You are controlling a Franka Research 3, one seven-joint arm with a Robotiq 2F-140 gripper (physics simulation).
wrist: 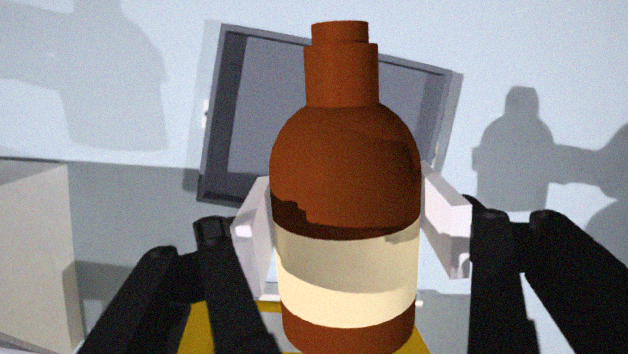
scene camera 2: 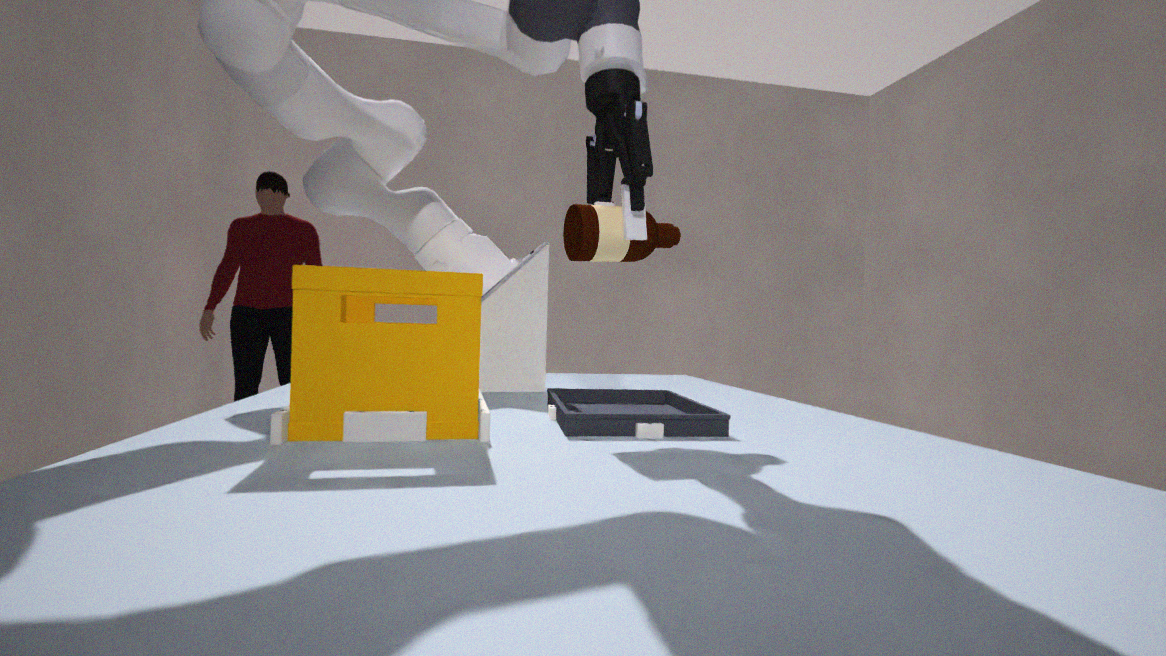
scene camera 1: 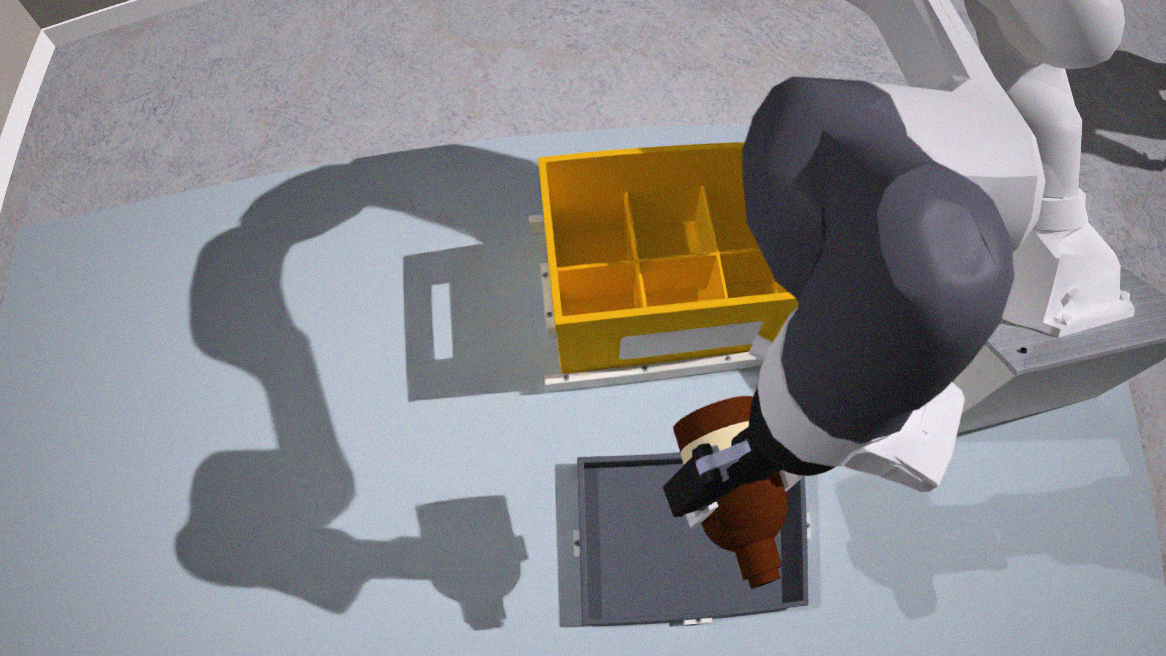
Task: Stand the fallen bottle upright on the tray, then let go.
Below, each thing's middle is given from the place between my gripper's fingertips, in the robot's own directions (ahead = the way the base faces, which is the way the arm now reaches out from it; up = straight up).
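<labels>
There's a pale rail [scene camera 1: 613,376] that's 180 mm to the right of my hand and 220 mm below it. I can see the brown bottle [scene camera 1: 747,519] too, and that's 10 mm to the left of my hand and 20 mm above it.
</labels>
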